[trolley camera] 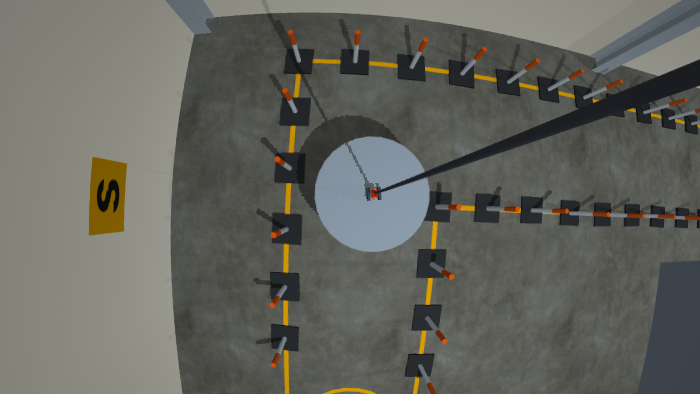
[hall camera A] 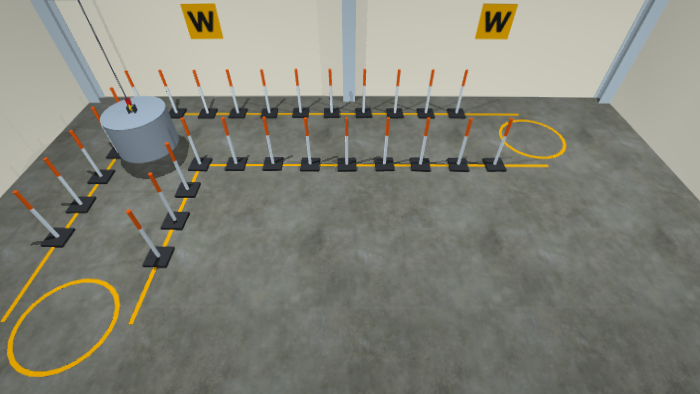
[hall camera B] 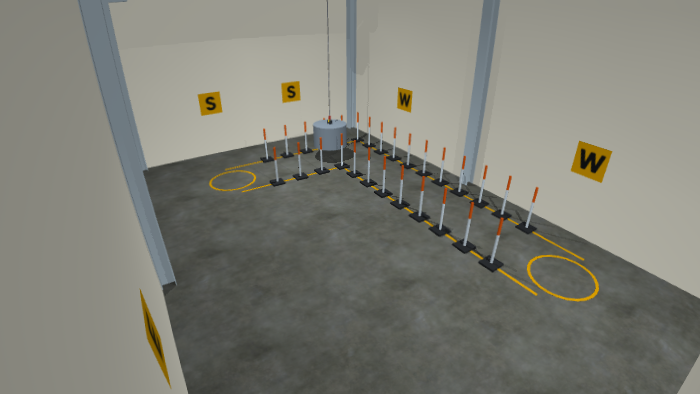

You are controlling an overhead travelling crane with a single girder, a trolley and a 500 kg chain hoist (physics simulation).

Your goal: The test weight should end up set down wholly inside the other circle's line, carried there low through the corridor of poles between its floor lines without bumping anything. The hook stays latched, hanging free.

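The grey cylindrical test weight (hall camera A: 142, 137) (hall camera B: 330, 137) (trolley camera: 350, 220) hangs upright a little above the floor in the corridor's bend, its shadow beneath it. The hook (hall camera A: 131, 107) (hall camera B: 329, 120) (trolley camera: 374, 193) is shut on the weight at its top centre. In the trolley camera the weight's right edge overlaps the base of the inner corner pole (trolley camera: 441, 212); contact cannot be told. One yellow circle (hall camera A: 565, 145) (hall camera B: 597, 285) lies at the far end of the long leg. The circle (hall camera A: 118, 305) (hall camera B: 255, 178) (trolley camera: 350, 389) by the short leg bears no load.
Orange-and-white poles on black bases line both legs, such as an outer pole (hall camera A: 90, 154) (trolley camera: 283, 162) and an inner pole (hall camera A: 346, 142) (hall camera B: 421, 197). Walls and a wall column (hall camera A: 349, 50) (hall camera B: 482, 90) stand behind the long leg's outer row.
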